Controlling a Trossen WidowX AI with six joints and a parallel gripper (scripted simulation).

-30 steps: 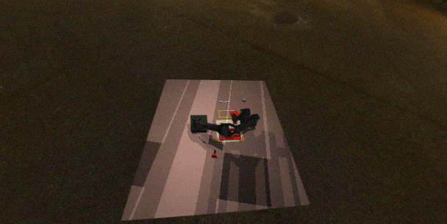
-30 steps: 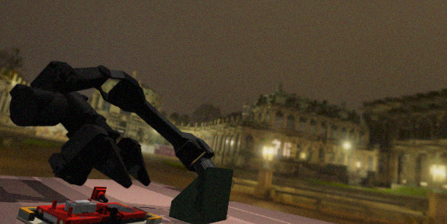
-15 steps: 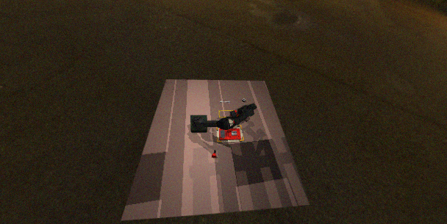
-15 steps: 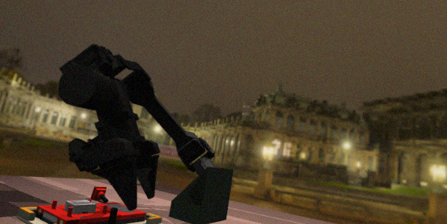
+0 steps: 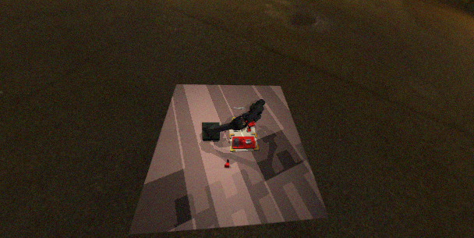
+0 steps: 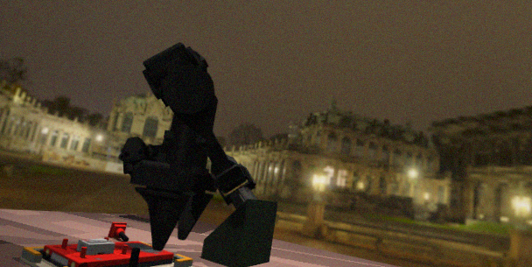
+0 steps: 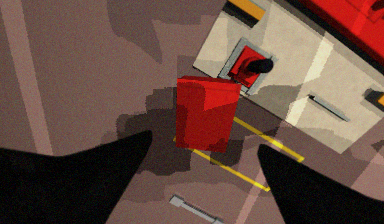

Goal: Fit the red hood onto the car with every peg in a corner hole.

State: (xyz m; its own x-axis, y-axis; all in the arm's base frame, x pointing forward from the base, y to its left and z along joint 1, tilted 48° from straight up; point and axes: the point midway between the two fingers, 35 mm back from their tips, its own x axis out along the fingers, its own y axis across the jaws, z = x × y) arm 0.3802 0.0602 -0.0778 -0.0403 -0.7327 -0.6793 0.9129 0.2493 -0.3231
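Right now my gripper tip is 6 cm above the red hood. Round my gripper tip: small grey tool 10 cm behind, 19 cm to the left, 8 cm below; grey engine block 4 cm behind, 20 cm to the right, 6 cm below.
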